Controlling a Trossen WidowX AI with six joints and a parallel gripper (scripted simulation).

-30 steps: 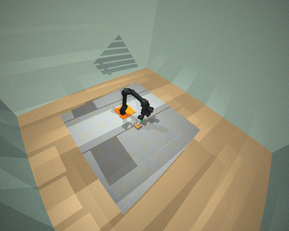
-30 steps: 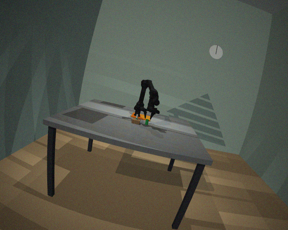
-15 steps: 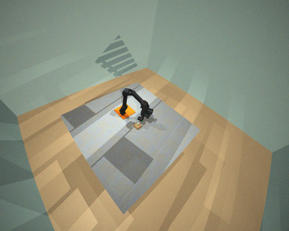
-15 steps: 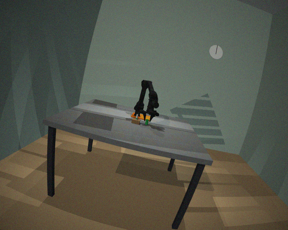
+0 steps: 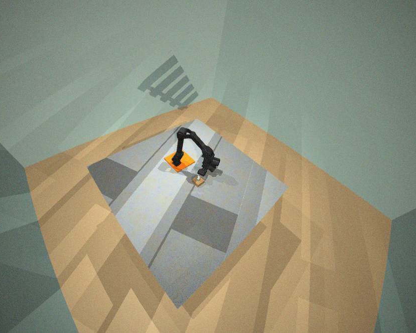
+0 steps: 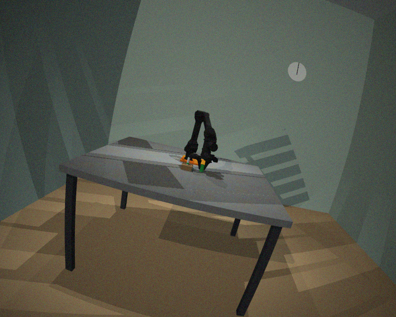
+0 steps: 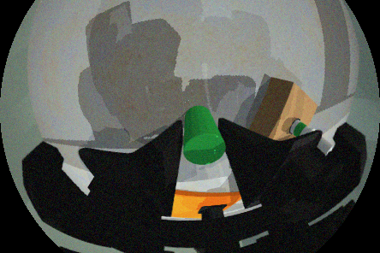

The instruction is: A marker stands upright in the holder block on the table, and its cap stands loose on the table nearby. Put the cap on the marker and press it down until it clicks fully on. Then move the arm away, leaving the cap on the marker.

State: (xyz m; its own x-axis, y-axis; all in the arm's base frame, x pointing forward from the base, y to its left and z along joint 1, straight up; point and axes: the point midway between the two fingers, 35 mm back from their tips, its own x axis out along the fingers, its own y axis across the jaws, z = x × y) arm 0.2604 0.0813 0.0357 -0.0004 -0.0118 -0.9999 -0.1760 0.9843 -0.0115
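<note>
My gripper tip is now 11 cm to the left of the holder block and 1 cm short of it. Round my gripper tip: green cap: 1 cm above.
</note>
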